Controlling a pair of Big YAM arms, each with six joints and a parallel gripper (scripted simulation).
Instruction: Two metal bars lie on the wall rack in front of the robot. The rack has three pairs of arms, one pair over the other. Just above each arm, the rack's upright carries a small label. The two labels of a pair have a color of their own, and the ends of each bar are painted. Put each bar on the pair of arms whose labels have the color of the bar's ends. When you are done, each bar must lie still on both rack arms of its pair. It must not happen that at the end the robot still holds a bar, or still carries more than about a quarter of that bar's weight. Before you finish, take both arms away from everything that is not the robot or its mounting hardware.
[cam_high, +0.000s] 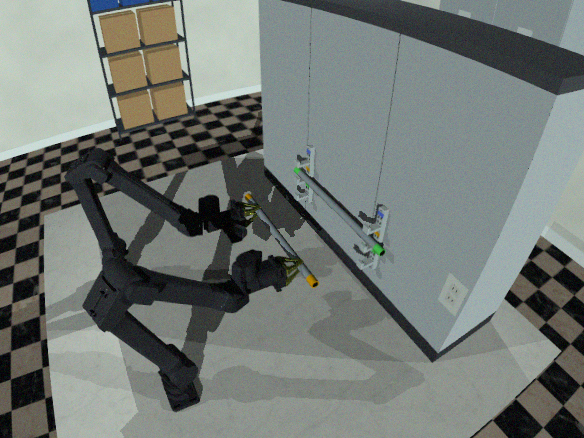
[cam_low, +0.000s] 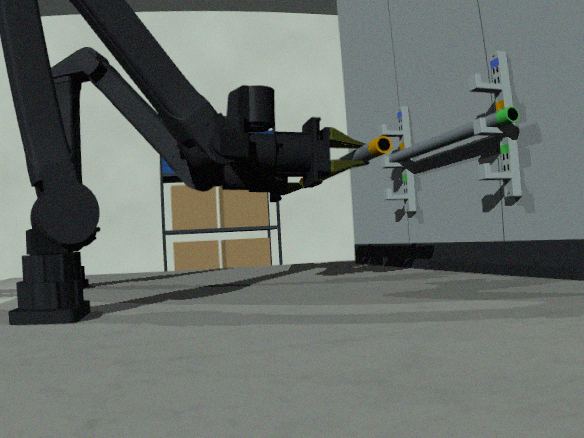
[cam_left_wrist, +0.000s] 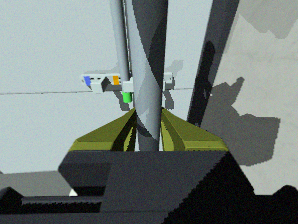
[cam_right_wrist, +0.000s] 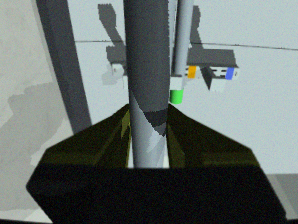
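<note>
Right now my right hand is 2 cm short of the orange-ended bar and 15 cm to the right of it. Round my right hand: green-ended bar: 23 cm ahead, 11 cm to the left, 5 cm above; grey cabinet wall: 43 cm ahead, 12 cm to the left, 24 cm above; wall outlet: 19 cm ahead, 40 cm to the right, 9 cm above.
</note>
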